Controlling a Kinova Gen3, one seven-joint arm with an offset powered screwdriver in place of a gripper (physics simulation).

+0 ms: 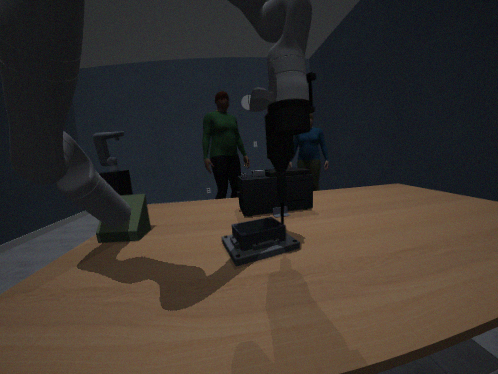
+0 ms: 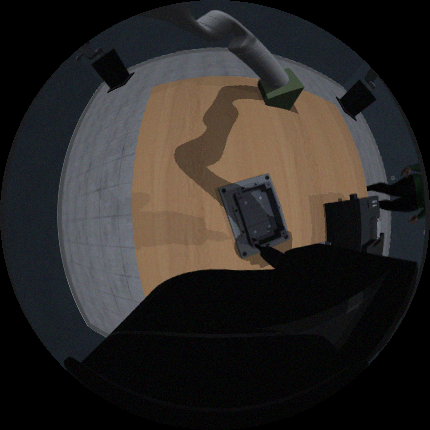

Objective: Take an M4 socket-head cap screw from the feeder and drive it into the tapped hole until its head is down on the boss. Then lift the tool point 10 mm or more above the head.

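My screwdriver [image 1: 282, 223] [image 2: 257, 245] points straight down, with its thin bit tip at one corner of the black open-topped housing [image 1: 258, 232] [image 2: 245, 211]. The housing sits on a grey base plate [image 1: 243, 258] [image 2: 228, 199] with holes at its corners. The tip is at or very close to the corner boss; contact and the tapped hole are too small and dark to make out. I cannot tell whether a screw is on the bit or in the hole. The black box-shaped unit [image 1: 260, 194] [image 2: 345, 225], apparently the feeder, stands apart from the housing.
A green block [image 1: 141, 218] [image 2: 286, 97] stands on the wooden table [image 1: 400, 250] [image 2: 165, 120] under a grey arm link [image 1: 97, 195] [image 2: 260, 57]. A person in green [image 1: 222, 135] and one in blue [image 1: 311, 142] stand beyond the table. Arm shadows cross the table top.
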